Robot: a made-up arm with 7 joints. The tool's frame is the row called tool. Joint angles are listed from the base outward. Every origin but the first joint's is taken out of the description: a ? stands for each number. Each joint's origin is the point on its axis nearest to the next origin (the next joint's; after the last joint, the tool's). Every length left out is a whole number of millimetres.
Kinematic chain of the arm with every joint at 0, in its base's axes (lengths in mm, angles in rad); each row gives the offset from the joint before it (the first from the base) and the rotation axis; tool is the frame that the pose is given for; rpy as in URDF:
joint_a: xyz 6 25 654 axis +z
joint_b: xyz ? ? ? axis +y
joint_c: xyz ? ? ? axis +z
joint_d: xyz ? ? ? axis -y
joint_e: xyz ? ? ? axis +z
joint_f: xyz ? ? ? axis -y
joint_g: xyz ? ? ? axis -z
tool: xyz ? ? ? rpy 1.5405 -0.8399 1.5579
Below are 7 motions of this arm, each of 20 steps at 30 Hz.
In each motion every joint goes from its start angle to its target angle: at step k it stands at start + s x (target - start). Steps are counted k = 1, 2, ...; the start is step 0. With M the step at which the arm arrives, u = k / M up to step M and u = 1 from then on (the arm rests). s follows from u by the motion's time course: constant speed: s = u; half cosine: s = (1 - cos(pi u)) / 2; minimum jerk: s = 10 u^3 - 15 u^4 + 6 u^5.
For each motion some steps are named. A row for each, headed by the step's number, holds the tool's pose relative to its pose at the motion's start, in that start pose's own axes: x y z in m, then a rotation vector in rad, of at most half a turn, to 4 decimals.
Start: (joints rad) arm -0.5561 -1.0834 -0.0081 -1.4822 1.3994 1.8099 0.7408
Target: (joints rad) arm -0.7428 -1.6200 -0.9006 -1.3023 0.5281 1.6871 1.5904
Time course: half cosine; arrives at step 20
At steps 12, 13, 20:
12: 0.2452 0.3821 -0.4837 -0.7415 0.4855 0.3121
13: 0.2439 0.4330 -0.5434 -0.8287 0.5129 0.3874
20: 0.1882 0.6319 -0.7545 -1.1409 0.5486 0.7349

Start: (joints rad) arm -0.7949 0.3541 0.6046 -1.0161 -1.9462 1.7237 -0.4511
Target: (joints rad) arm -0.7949 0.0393 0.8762 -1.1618 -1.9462 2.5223 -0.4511
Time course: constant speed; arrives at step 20
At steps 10, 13, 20:
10: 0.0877 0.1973 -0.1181 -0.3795 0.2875 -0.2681
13: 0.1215 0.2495 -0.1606 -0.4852 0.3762 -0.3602
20: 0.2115 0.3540 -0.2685 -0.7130 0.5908 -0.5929

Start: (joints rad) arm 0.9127 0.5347 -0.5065 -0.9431 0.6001 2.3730 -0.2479
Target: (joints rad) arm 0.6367 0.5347 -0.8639 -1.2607 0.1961 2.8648 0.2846
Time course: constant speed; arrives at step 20
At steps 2, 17, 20:
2: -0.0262 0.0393 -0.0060 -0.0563 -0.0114 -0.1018
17: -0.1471 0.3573 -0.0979 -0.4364 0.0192 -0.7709
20: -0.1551 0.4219 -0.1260 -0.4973 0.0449 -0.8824

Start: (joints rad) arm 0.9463 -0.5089 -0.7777 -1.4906 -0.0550 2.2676 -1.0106
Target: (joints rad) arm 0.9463 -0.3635 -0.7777 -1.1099 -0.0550 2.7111 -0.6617
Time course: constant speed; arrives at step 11
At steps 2, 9, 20:
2: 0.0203 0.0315 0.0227 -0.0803 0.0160 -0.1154
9: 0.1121 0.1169 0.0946 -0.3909 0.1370 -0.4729
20: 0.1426 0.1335 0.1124 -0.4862 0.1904 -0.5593

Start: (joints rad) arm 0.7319 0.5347 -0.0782 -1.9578 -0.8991 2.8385 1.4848
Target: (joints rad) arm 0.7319 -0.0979 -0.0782 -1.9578 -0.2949 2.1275 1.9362
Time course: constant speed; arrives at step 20
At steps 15, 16, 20:
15: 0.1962 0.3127 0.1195 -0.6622 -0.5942 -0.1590
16: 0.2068 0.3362 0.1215 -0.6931 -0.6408 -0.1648
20: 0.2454 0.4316 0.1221 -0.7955 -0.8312 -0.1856

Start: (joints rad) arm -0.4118 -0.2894 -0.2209 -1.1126 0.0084 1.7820 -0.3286
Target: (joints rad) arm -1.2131 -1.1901 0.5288 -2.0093 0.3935 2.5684 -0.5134
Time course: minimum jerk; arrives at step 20
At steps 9, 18, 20:
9: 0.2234 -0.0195 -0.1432 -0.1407 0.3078 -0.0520
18: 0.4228 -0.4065 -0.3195 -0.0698 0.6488 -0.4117
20: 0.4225 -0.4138 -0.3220 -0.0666 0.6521 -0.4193

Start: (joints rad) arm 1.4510 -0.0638 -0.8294 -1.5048 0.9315 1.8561 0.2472
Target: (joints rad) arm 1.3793 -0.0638 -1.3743 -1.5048 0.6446 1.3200 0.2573
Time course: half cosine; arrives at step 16
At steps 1, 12, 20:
1: 0.0008 0.0037 0.0011 -0.0024 -0.0011 -0.0040
12: 0.0706 0.3452 0.0057 -0.2701 -0.2157 -0.3079
20: 0.0814 0.4044 -0.0127 -0.3267 -0.2749 -0.3441

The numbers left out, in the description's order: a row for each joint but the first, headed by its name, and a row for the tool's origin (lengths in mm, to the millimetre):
joint_b: 7 9 0
joint_c: 1 0 583
joint_d: 41 -47 0
joint_e: -136 0 596
joint_f: -13 -10 0
joint_g: 81 0 1
tool: 30 -26 0

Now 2 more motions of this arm.
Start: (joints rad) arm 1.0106 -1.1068 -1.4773 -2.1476 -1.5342 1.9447 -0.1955
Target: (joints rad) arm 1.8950 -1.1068 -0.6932 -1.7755 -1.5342 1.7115 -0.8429
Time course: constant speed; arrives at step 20
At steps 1, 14, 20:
1: 0.0221 0.0180 0.0372 0.0237 0.0695 -0.0233
14: 0.4520 0.2094 0.3202 0.1996 0.9580 -0.2939
20: 0.6441 0.2903 0.3062 0.1952 1.3582 -0.3897

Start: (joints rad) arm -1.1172 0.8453 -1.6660 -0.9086 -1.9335 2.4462 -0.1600
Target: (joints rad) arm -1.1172 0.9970 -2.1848 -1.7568 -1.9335 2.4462 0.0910
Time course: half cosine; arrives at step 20
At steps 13, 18, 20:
13: 0.2879 -0.2891 -0.0178 0.3611 0.2125 0.3609
18: 0.3929 -0.3540 -0.0960 0.4933 0.2215 0.5037
20: 0.4033 -0.3588 -0.1050 0.5063 0.2206 0.5180

